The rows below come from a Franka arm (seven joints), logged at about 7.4 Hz.
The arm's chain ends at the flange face. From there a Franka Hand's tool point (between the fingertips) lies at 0.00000 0.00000 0.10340 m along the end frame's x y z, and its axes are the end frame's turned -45 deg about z.
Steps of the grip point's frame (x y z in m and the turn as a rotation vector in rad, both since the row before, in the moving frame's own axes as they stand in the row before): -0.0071 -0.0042 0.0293 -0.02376 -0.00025 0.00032; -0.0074 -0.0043 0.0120 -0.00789 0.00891 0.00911; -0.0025 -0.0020 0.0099 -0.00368 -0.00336 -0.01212
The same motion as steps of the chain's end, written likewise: -0.0097 0.0003 0.0293 -0.01698 0.01662 0.00032; -0.0095 0.0023 0.0120 0.00072 0.01188 0.00911; -0.0032 -0.0002 0.0099 -0.00498 0.00023 -0.01212
